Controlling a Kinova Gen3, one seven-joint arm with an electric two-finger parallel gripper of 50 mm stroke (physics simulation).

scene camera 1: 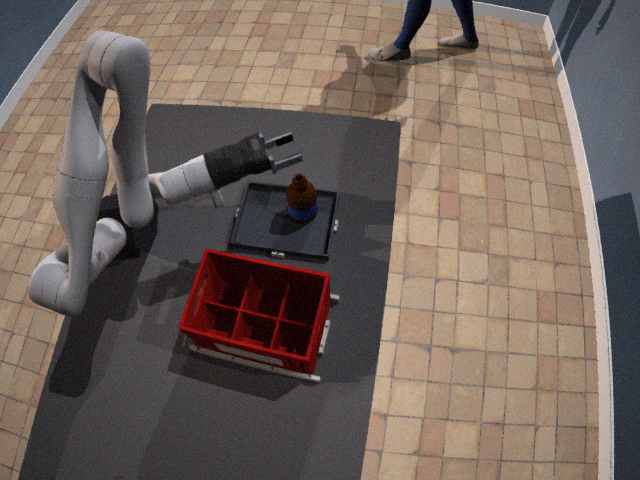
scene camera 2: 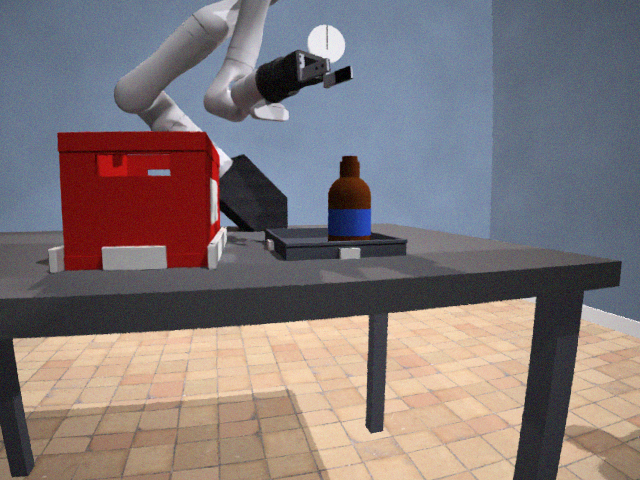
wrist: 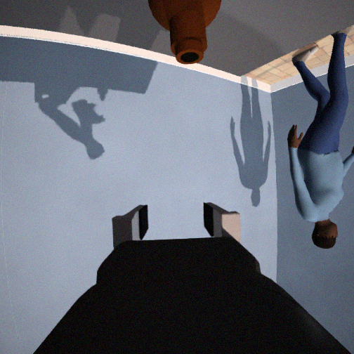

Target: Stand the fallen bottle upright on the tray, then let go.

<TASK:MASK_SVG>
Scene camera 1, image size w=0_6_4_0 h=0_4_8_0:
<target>my gripper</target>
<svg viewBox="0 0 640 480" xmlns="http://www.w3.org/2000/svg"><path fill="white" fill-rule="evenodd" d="M292 133L290 132L265 141L262 133L255 133L243 138L236 144L226 145L206 153L210 170L218 188L239 181L249 174L260 174L270 169L275 174L278 170L302 162L301 153L289 156L274 163L272 156L267 156L267 149L293 141Z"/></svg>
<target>dark tray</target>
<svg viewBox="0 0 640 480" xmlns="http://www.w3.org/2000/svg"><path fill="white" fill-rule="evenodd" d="M247 181L230 240L233 248L269 253L277 251L284 252L284 255L329 261L340 191L315 188L317 215L310 222L298 223L289 215L286 191L289 185Z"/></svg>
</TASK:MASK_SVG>
